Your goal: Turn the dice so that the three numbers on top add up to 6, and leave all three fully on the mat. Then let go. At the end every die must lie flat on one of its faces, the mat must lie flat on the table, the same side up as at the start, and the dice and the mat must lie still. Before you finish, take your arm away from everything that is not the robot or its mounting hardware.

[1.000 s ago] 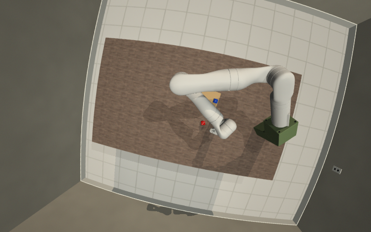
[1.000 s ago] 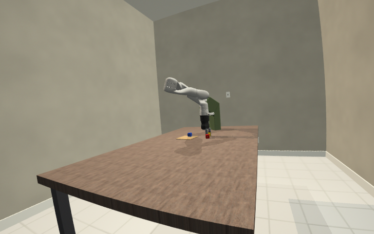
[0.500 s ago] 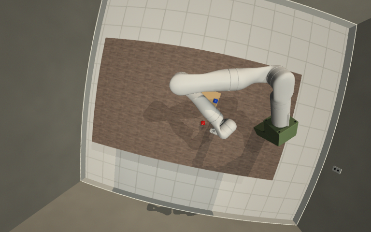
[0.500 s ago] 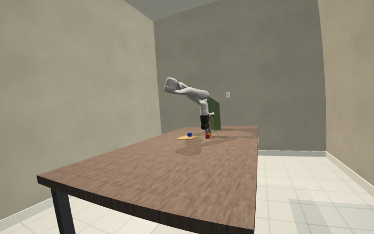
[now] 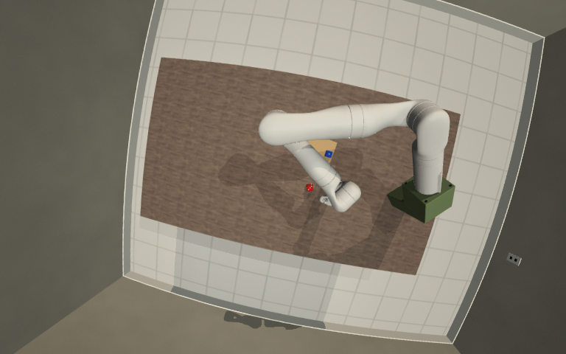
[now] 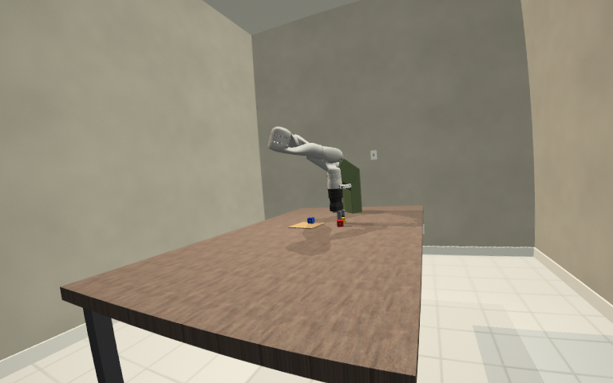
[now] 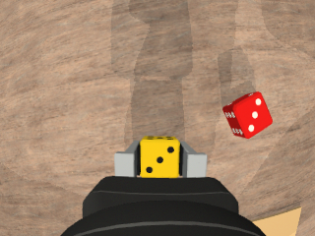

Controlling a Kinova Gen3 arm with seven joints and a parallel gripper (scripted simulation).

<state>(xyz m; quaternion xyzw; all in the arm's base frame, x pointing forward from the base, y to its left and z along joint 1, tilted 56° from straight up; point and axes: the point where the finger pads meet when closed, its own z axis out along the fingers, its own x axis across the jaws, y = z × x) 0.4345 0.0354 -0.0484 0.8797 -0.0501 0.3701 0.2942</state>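
Right now my hand is right at the yellow die. From my hand the other things lie so: blue die 16 cm to the right; then tan mat 18 cm to the right, 4 cm ahead, 2 cm below; then red die 8 cm ahead.
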